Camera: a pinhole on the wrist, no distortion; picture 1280 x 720 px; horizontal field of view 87.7 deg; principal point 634.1 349.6 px. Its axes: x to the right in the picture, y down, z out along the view. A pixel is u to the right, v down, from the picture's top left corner.
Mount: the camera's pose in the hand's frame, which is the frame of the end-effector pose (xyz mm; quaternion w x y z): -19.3 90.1 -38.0 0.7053 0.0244 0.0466 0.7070
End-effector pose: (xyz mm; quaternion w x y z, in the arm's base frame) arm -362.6 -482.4 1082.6 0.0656 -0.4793 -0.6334 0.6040
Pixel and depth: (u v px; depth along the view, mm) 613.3 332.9 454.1
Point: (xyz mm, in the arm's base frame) -608.3 -763.6 881.2
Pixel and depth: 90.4 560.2 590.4
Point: -868.9 -920.0 1310.2
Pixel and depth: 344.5 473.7 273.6
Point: -511.7 -678.1 1056.6
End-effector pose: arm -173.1 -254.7 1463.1 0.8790 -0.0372 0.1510 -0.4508
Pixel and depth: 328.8 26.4 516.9
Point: 17.3 -591.4 1859.8
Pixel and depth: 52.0 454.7 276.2
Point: -228.7 -329.1 1736.3
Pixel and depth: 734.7 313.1 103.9
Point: -70.5 -192.2 1503.0
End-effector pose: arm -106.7 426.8 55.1 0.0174 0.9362 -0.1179 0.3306
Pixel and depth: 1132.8 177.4 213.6
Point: -23.0 147.5 -49.4
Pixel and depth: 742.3 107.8 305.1
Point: 105.4 228.4 -73.5
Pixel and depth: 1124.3 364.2 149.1
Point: -94.3 218.0 -42.9
